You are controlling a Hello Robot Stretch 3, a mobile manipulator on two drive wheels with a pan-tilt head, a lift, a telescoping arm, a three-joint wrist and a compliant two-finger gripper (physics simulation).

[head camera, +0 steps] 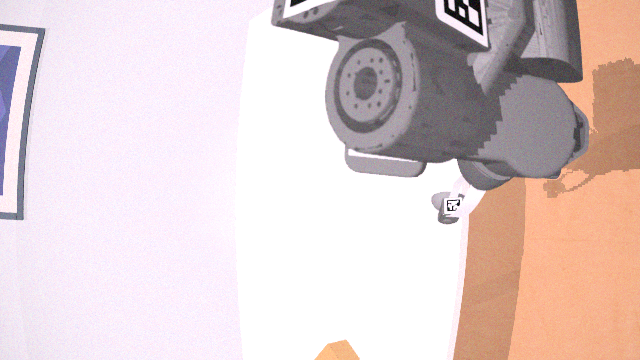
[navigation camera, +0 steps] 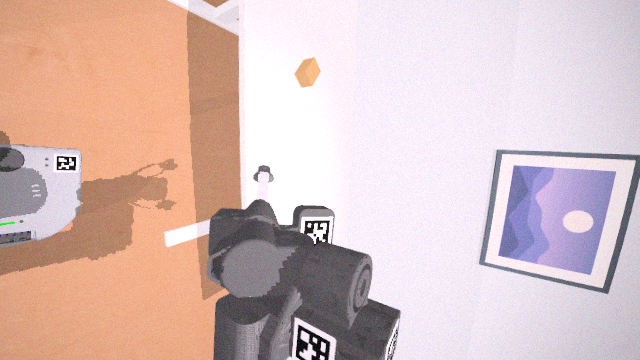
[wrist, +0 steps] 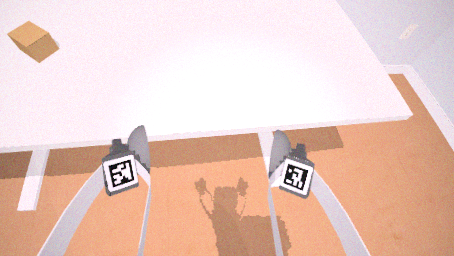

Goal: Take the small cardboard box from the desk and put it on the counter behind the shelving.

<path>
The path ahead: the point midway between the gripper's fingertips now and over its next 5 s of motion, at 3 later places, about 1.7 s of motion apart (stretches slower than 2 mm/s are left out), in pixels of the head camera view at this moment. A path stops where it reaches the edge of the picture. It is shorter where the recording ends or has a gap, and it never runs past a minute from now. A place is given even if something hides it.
The gripper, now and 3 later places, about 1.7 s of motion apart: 451, 149; 507, 160; 448, 188; 371, 298
</path>
